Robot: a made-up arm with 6 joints. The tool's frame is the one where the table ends. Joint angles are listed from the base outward.
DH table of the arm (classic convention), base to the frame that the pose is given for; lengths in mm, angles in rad. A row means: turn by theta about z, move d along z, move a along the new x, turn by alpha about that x. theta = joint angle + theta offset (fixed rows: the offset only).
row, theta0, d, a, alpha
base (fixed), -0.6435, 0, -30, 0
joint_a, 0.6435, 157, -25, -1.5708
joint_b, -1.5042, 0, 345.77, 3.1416
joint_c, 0.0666, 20, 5, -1.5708
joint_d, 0, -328, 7, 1.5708
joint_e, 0, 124, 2, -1.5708
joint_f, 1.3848, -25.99, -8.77, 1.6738
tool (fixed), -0.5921, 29.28, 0, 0
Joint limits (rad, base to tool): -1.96..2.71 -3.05..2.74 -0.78..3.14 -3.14..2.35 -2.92..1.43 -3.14..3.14
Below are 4 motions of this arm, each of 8 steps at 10 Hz.
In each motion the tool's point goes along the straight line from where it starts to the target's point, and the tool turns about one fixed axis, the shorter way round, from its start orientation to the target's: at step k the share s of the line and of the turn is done. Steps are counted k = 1, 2, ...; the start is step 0. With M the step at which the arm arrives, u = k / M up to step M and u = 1 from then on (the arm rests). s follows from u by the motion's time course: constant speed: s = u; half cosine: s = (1 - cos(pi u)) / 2; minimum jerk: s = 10 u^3 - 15 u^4 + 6 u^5.
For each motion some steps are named. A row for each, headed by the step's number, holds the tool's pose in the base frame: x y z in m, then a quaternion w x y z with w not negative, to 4 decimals.
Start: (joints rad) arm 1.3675 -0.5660 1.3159 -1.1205 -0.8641 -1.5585
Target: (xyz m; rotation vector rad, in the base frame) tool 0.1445 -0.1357 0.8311 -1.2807 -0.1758 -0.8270
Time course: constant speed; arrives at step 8
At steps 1, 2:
1: 0.0249 -0.1498 0.8261 0.5142 -0.5659 -0.2450 -0.5961
2: 0.0420 -0.1478 0.8268 0.5480 -0.5720 -0.2227 -0.5682

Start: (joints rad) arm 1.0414 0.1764 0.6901 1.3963 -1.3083 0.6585
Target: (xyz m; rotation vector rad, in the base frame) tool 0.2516 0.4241 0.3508 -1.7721 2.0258 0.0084
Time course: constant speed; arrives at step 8
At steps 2, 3, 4, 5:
2: 0.1999 0.3056 0.6703 0.5904 -0.5874 0.5200 0.1898
3: 0.2085 0.3254 0.6170 0.5362 -0.6060 0.5652 0.1605
4: 0.2171 0.3451 0.5638 0.4788 -0.6210 0.6068 0.1302
5: 0.2258 0.3649 0.5105 0.4183 -0.6321 0.6447 0.0992

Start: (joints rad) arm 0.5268 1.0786 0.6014 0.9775 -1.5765 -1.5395
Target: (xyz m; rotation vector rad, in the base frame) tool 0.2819 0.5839 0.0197 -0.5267 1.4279 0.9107
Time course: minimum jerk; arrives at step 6
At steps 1, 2, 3, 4, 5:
1: 0.5680 0.2390 0.2509 0.9244 0.1818 0.3159 -0.1120
2: 0.5163 0.3014 0.2091 0.9126 0.1082 0.3939 -0.0152
3: 0.4302 0.4051 0.1395 0.8508 -0.0185 0.5046 0.1457
4: 0.3442 0.5089 0.0700 0.7396 -0.1441 0.5861 0.2980
5: 0.2924 0.5712 0.0282 0.6515 -0.2160 0.6189 0.3818

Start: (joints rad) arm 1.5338 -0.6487 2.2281 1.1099 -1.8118 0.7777
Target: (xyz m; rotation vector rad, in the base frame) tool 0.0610 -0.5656 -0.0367 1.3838 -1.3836 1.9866
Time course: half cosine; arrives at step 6
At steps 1, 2, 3, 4, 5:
1: 0.0519 -0.5643 0.4134 0.6814 0.2509 -0.2295 0.6481
2: 0.0537 -0.5646 0.3251 0.5977 0.3087 -0.2911 0.6802
3: 0.0561 -0.5649 0.2045 0.4689 0.3800 -0.3679 0.7073
4: 0.0586 -0.5653 0.0839 0.3269 0.4405 -0.4344 0.7145
5: 0.0603 -0.5655 -0.0044 0.2168 0.4770 -0.4753 0.7068

